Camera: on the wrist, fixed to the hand. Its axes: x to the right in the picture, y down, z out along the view.
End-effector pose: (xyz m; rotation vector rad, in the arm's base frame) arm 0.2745 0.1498 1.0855 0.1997 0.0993 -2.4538
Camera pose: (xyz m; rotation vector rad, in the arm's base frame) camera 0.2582 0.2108 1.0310 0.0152 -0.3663 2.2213
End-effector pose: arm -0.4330 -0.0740 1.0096 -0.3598 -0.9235 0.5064
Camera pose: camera -0.3775 -0.1343 0.9943 0.2902 -0.9898 -1.0218
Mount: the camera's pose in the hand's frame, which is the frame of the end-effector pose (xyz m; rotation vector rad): -0.0160 -0.0565 -0.0592 -0.1631 -0.0192 -1.5867
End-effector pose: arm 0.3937 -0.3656 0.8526 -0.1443 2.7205 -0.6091
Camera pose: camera 0.3889 -0.3905 0.9320 2.2652 -2.0025 0.6282
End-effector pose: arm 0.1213 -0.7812 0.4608 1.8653 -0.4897 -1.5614
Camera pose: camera 0.1682 -0.7160 0.4386 -1.7289 -1.1990 1.9176
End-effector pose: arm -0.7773 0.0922 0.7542 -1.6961 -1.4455 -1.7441
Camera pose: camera -0.8511 0.0634 0.7283 0.1817 1.8724 1.4544
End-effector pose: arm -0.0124 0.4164 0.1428 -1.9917 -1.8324 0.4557
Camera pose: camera -0.0338 0.4002 0.2217 -0.1232 -2.7377 -0.1919
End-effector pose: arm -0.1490 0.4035 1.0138 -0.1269 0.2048 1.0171
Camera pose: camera -0.1155 0.3490 0.9604 -0.3485 -0.0363 -0.5495
